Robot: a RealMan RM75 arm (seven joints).
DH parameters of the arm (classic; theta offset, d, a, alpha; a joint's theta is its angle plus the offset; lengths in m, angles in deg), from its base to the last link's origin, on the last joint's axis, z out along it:
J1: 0 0.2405 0 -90
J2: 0 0 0 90
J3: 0 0.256 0 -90
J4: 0 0 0 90
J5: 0 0.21 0 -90
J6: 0 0 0 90
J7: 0 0.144 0 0
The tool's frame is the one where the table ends.
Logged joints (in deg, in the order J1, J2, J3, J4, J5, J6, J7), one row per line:
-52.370 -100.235 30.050 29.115 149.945 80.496 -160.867
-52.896 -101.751 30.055 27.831 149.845 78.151 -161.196
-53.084 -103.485 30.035 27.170 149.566 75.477 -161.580
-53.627 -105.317 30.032 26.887 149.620 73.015 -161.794
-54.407 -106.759 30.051 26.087 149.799 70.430 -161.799
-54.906 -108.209 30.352 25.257 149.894 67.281 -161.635
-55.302 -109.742 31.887 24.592 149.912 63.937 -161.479
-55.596 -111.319 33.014 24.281 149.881 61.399 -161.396
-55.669 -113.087 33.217 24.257 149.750 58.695 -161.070
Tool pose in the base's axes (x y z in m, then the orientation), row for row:
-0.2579 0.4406 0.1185 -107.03 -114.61 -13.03
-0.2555 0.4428 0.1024 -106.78 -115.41 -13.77
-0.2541 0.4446 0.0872 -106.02 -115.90 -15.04
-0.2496 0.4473 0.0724 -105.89 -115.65 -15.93
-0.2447 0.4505 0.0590 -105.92 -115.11 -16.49
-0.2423 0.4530 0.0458 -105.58 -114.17 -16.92
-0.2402 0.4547 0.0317 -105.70 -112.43 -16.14
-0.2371 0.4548 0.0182 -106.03 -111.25 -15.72
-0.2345 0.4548 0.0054 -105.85 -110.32 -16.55
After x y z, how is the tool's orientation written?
As a rotation vector, in degrees.
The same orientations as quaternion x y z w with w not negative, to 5 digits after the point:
-0.66694 -0.71418 -0.08119 0.19633
-0.66392 -0.71758 -0.08562 0.19224
-0.65931 -0.72075 -0.09353 0.19257
-0.65906 -0.71981 -0.09915 0.19414
-0.66021 -0.71750 -0.10278 0.19686
-0.66073 -0.71448 -0.10589 0.20430
-0.66530 -0.70766 -0.10159 0.21511
-0.66940 -0.70235 -0.09924 0.22081
-0.67038 -0.69869 -0.10482 0.22681

